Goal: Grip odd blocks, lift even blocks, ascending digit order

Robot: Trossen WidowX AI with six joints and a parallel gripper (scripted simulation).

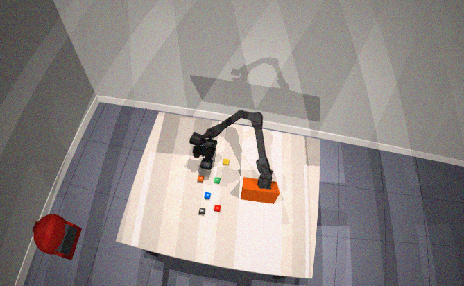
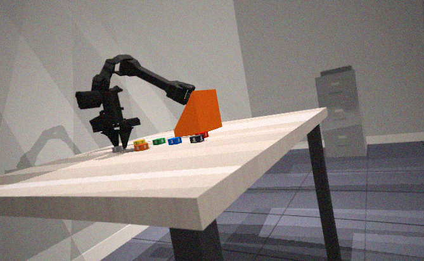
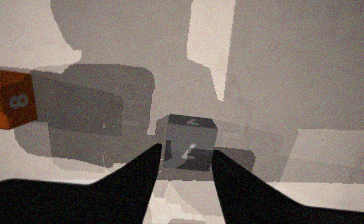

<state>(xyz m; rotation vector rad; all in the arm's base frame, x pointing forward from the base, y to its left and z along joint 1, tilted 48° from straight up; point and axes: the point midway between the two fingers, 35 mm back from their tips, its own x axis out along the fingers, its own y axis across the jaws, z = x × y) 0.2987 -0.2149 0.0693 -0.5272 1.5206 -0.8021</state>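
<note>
Now: gripper tip 10 mm short of the grey block. The rest, counted from my gripper tip: yellow block: 100 mm behind; then green block: 130 mm to the left, 60 mm behind; then orange block: 120 mm to the left, 40 mm ahead.
</note>
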